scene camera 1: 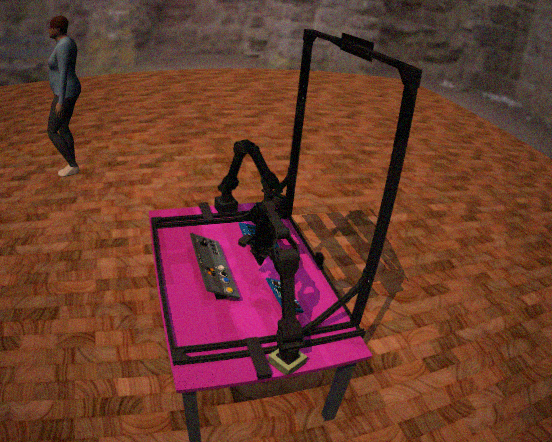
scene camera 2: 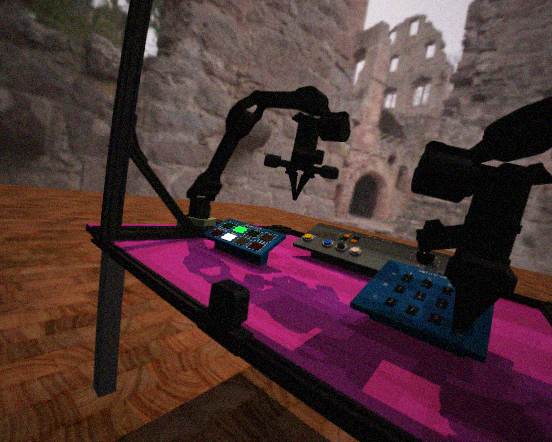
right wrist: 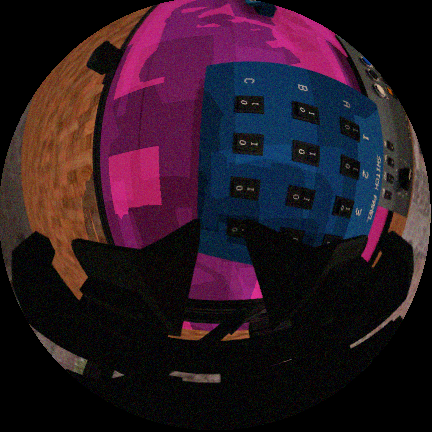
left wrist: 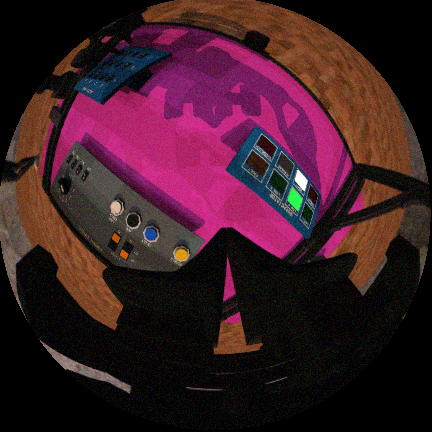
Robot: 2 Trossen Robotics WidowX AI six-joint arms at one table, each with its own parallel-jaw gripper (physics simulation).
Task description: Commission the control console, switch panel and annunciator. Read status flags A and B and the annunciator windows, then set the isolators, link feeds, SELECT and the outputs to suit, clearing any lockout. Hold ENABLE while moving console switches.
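Pixels of known places: left gripper, fingertip midpoint: [scene camera 1: 260,265] [scene camera 2: 294,200] [left wrist: 225,232]; right gripper, fingertip midpoint: [scene camera 2: 456,327] [right wrist: 222,224]; left arm's base, link origin: [scene camera 1: 288,355] [scene camera 2: 198,216]; right arm's base, link origin: [scene camera 1: 226,199].
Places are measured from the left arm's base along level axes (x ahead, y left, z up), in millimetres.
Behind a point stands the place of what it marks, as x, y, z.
The grey console [scene camera 1: 212,260] @(583, -129, 27) [scene camera 2: 375,250] @(580, -123, 29) [left wrist: 95,192] @(588, -154, 18) [right wrist: 395,120] carries white, black, blue and yellow buttons, two orange-marked rockers, a knob and small switches. The blue switch panel [scene camera 2: 372,295] @(527, -444, 6) [left wrist: 100,92] @(586, -349, 43) [right wrist: 272,165] @(601, -465, 12) has rocker columns A, B and C; fingers partly cover its lowest row in the right wrist view. The blue annunciator [scene camera 2: 242,240] @(247, -255, 8) [left wrist: 280,170] @(258, -242, 15) shows one bright green and one white window; the others are dark. My right gripper [scene camera 2: 462,327] @(626, -515, 10) [right wrist: 222,224] @(626, -515, 10) is partly open and empty, low over the switch panel. My left gripper [scene camera 2: 296,197] @(344, -180, 123) [left wrist: 225,232] @(344, -180, 123) is shut and empty, high above the table.
The pink table [scene camera 1: 215,325] @(314, 75, -40) has a dark rail frame. An overhead gantry [scene camera 1: 397,145] @(-45, -331, 742) rises at its right side in scene camera 1. A black block [scene camera 2: 228,302] @(335, -577, -1) stands on the near rail in scene camera 2. A person [scene camera 1: 64,65] stands well away from the table.
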